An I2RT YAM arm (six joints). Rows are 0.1 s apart.
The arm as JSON. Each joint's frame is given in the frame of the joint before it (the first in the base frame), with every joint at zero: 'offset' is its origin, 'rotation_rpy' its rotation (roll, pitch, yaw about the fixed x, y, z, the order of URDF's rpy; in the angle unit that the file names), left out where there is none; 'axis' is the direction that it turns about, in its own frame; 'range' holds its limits. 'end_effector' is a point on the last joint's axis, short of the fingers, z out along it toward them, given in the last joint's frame.
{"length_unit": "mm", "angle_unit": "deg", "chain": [
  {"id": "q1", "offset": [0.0, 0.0, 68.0], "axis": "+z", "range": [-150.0, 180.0]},
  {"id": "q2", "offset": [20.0, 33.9, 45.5], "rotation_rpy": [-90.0, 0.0, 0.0], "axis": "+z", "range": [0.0, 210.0]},
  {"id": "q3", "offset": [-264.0, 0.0, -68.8], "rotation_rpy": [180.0, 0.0, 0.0], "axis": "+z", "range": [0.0, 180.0]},
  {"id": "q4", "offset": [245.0, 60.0, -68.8], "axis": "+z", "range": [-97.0, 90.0]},
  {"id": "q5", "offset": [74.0, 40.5, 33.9], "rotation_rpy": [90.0, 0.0, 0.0], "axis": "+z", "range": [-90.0, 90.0]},
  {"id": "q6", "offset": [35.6, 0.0, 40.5], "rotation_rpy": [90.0, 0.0, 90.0], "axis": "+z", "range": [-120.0, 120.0]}
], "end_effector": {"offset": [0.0, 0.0, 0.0], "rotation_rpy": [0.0, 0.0, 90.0]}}
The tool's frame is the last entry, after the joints.
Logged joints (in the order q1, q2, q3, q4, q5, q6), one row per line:
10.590 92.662 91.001 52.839 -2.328 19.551
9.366 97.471 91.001 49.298 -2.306 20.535
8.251 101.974 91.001 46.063 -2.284 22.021
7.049 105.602 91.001 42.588 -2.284 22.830
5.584 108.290 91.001 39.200 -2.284 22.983
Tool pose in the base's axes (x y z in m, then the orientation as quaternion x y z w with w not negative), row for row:
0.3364 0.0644 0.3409 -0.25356 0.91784 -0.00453 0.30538
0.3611 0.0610 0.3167 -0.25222 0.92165 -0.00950 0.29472
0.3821 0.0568 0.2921 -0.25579 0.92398 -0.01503 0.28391
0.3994 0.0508 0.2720 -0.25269 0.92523 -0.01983 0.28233
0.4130 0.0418 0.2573 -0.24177 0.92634 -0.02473 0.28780
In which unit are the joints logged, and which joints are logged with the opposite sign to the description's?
The joints are logged in degrees. Opposite sign: q4, q6.
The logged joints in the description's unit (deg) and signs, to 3 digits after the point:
10.590 92.662 91.001 -52.839 -2.328 -19.551
9.366 97.471 91.001 -49.298 -2.306 -20.535
8.251 101.974 91.001 -46.063 -2.284 -22.021
7.049 105.602 91.001 -42.588 -2.284 -22.830
5.584 108.290 91.001 -39.200 -2.284 -22.983

